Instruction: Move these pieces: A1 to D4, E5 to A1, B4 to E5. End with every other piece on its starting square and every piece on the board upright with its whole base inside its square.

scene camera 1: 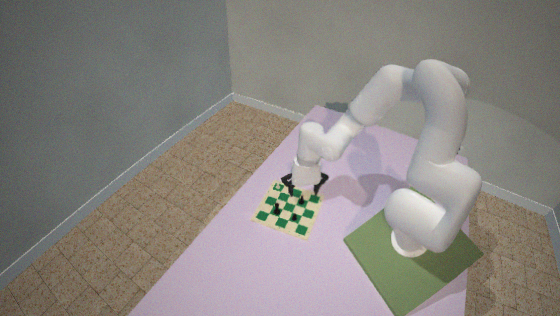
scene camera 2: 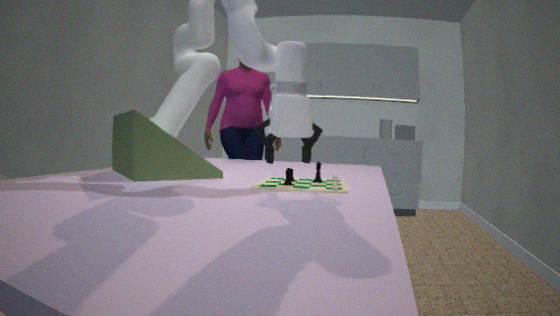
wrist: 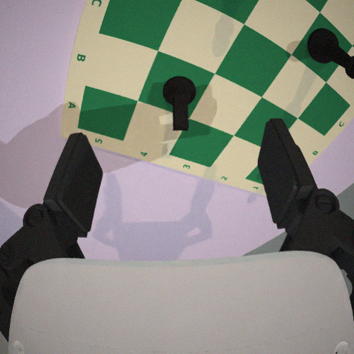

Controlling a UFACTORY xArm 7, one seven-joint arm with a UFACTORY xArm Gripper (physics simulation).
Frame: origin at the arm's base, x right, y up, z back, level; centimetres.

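Seen in the pictures: gripper, between the fingertips: (scene camera 1: 303,193) (scene camera 2: 288,163); arm's base, origin of its link: (scene camera 1: 410,238) (scene camera 2: 159,137).
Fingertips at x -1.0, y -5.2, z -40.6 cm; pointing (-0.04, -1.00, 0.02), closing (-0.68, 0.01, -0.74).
Note:
Pixels of each thing's top centre, then the offset from my fingertips to it. "*": a spot on its surface instead. Level surfaces: height alone.
- checkered board, a spot on its surface: (scene camera 1: 307,237) * dz +10.3, dx -12.0, dy -5.2 cm
- small black piece, centre of its top: (scene camera 2: 288,168) (scene camera 1: 302,196) dz +0.0, dx -0.5, dy -1.2 cm
- pale piece, centre of its top: (scene camera 2: 335,174) dz -11.8, dx +0.3, dy -2.0 cm
- taller black piece, centre of its top: (scene camera 2: 318,161) (scene camera 1: 277,203) dz -4.8, dx -9.7, dy +0.1 cm
- lilac table, height of its surface: dy -5.8 cm
The checkered board (scene camera 1: 307,237) (wrist: 115,65) lies on the table. A small black piece (scene camera 1: 301,201) (wrist: 179,91) stands upright on B4. A pale piece (scene camera 2: 335,182) stands upright on A1; it is hidden behind a finger in the wrist view. Another black piece (scene camera 1: 294,217) stands on D4 and seems to overlap the B4 piece in scene camera 2. A taller black piece (scene camera 1: 277,209) (scene camera 2: 318,173) (wrist: 322,46) stands on D2. My gripper (scene camera 1: 304,194) (scene camera 2: 288,160) (wrist: 176,145) is wide open and empty, above the board's A side near B4, clear of the pieces.
The lilac table (scene camera 1: 225,270) (scene camera 2: 225,280) carries the board. The green wedge-shaped base (scene camera 1: 385,270) (scene camera 2: 150,155) supports the arm, to the right of the board in scene camera 1. A person in a pink top (scene camera 2: 242,97) stands beyond the table.

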